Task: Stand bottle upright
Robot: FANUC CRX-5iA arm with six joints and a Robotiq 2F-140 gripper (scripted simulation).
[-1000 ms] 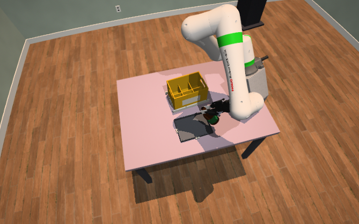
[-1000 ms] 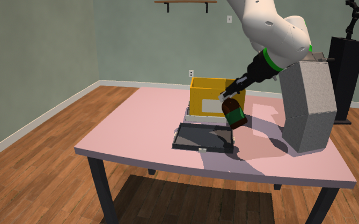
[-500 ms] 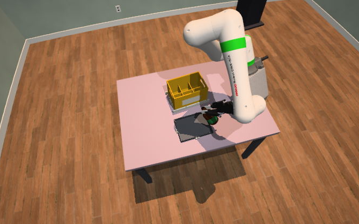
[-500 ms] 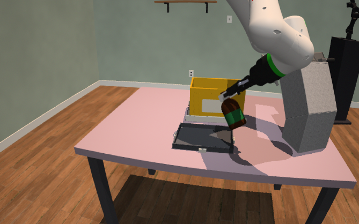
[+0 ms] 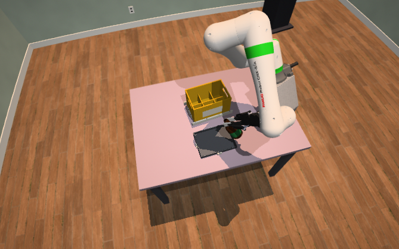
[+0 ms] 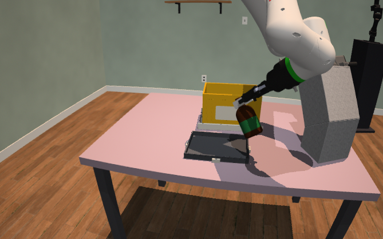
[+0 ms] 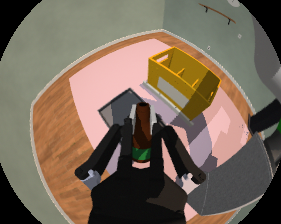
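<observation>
Now: hand 10 mm past the bottle, 20 mm to the right of it and 50 mm above it. The rest, counted from my hand: yellow crate (10 mm ahead, 280 mm to the right, 130 mm below); then tray (80 mm ahead, 10 mm to the right, 200 mm below).
</observation>
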